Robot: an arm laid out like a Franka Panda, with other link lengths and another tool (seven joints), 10 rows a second.
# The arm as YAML. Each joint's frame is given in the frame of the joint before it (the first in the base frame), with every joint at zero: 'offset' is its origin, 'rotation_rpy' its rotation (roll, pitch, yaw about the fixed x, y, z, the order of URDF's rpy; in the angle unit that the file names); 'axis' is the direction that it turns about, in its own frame. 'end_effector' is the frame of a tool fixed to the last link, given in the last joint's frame.
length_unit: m
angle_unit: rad
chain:
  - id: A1
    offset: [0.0, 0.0, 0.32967]
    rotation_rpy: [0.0, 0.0, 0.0]
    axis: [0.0, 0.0, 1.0]
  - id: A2
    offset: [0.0, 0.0, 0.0]
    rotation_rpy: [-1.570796, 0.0, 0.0]
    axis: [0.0, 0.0, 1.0]
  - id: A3
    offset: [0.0, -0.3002, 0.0]
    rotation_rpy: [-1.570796, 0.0, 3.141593]
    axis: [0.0, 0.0, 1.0]
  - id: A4
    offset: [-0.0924, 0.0, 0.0]
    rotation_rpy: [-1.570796, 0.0, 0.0]
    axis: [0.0, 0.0, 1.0]
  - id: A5
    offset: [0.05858, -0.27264, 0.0]
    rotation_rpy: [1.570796, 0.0, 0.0]
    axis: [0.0, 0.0, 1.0]
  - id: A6
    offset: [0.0, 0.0, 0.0]
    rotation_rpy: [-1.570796, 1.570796, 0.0]
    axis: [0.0, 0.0, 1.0]
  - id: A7
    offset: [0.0, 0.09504, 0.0]
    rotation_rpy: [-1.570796, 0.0, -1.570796]
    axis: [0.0, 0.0, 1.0]
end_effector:
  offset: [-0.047, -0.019, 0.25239]
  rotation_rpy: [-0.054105, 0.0, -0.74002]
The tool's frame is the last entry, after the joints.
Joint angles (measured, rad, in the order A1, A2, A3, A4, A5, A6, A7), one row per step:
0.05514 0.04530 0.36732 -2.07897 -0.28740 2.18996 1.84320
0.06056 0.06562 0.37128 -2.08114 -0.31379 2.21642 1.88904
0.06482 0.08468 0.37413 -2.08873 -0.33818 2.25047 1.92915
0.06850 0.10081 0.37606 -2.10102 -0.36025 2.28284 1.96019
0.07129 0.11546 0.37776 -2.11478 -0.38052 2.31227 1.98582
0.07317 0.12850 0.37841 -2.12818 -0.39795 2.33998 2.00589
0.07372 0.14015 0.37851 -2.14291 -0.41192 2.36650 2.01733
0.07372 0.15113 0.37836 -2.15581 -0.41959 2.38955 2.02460
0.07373 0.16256 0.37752 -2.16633 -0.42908 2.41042 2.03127
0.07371 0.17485 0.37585 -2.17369 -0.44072 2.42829 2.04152
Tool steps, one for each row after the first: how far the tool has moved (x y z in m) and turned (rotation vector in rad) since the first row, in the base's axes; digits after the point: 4 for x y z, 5 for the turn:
0.0033 0.0051 -0.0067 0.00017 -0.01606 -0.01495
0.0065 0.0102 -0.0144 0.00437 -0.03246 -0.02488
0.0080 0.0144 -0.0228 0.00716 -0.04336 -0.02821
0.0084 0.0177 -0.0312 0.00899 -0.05012 -0.02842
0.0087 0.0204 -0.0391 0.01165 -0.05513 -0.02684
0.0084 0.0221 -0.0471 0.01430 -0.05641 -0.02083
0.0077 0.0238 -0.0547 0.01925 -0.05428 -0.01655
0.0074 0.0249 -0.0617 0.02269 -0.05263 -0.01169
0.0075 0.0255 -0.0682 0.02494 -0.05194 -0.01043

